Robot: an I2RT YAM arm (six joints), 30 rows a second.
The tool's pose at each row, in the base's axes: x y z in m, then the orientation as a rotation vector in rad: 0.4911 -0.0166 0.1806 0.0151 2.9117 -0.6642; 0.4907 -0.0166 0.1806 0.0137 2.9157 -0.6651; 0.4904 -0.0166 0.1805 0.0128 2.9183 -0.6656; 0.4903 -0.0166 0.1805 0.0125 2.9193 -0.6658; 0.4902 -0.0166 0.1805 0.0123 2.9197 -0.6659; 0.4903 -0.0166 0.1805 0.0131 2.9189 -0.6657; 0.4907 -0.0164 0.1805 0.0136 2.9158 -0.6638; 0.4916 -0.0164 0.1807 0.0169 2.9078 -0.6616; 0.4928 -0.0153 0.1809 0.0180 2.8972 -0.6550; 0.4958 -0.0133 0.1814 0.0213 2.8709 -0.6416; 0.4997 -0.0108 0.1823 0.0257 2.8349 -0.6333; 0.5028 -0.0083 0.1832 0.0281 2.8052 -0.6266; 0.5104 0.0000 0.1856 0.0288 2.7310 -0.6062; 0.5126 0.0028 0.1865 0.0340 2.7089 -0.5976; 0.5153 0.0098 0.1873 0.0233 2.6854 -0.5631
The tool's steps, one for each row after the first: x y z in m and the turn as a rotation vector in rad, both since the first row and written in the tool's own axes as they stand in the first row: 0.0004 0.0000 -0.0001 -0.0001 0.0038 -0.0018; 0.0007 0.0000 0.0000 -0.0002 0.0062 -0.0030; 0.0008 0.0000 0.0000 -0.0002 0.0072 -0.0034; 0.0009 0.0000 0.0000 -0.0002 0.0075 -0.0036; 0.0008 0.0000 0.0000 -0.0002 0.0069 -0.0029; 0.0004 0.0002 -0.0001 -0.0009 0.0036 -0.0018; -0.0005 0.0002 -0.0001 -0.0010 -0.0040 0.0022; -0.0018 0.0011 -0.0006 -0.0038 -0.0152 0.0058; -0.0048 0.0028 -0.0014 -0.0086 -0.0425 0.0148; -0.0089 0.0049 -0.0027 -0.0087 -0.0777 0.0261; -0.0122 0.0069 -0.0042 -0.0088 -0.1070 0.0347; -0.0202 0.0137 -0.0088 -0.0117 -0.1816 0.0529; -0.0226 0.0159 -0.0104 -0.0140 -0.2035 0.0621; -0.0256 0.0220 -0.0138 -0.0352 -0.2343 0.0631
